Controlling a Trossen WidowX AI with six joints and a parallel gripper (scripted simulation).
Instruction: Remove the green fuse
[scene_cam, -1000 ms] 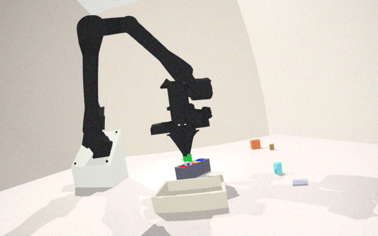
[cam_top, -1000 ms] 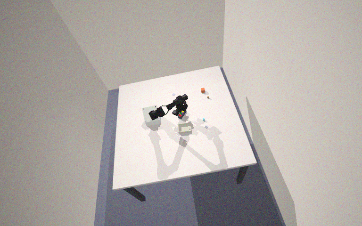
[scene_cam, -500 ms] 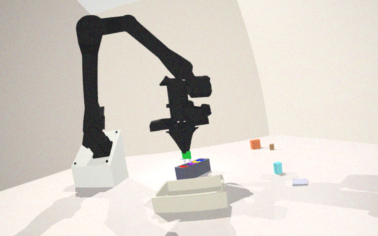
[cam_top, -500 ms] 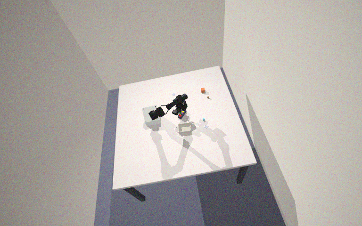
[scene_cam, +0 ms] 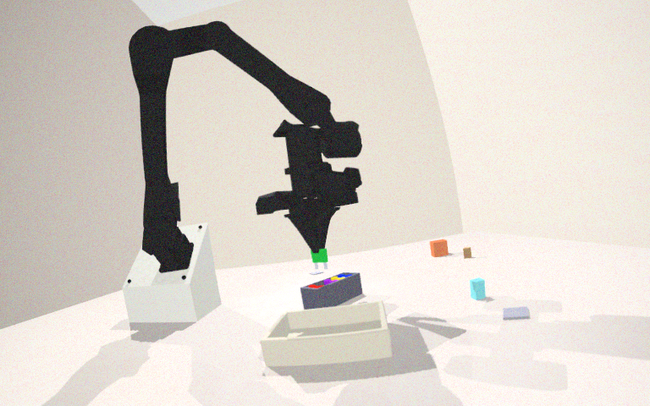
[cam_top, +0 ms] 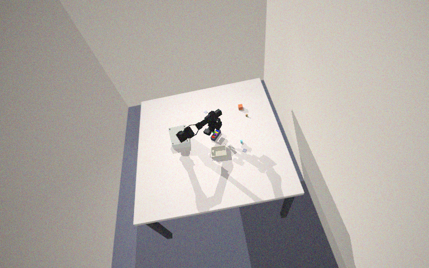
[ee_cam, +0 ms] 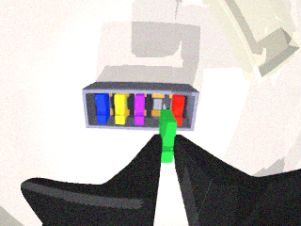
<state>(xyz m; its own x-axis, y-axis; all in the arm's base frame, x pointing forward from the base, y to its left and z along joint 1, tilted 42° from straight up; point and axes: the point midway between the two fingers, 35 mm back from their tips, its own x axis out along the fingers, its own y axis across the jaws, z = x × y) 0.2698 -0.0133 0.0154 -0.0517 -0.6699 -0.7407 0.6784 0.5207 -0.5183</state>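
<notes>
The cream tray lies 16 cm to the right of my gripper tip and 9 cm below it. Round my gripper tip: cyan block 22 cm ahead, 12 cm to the right, 8 cm below; green fuse 1 cm below; small brown block 34 cm ahead, 16 cm to the left, 8 cm below.
</notes>
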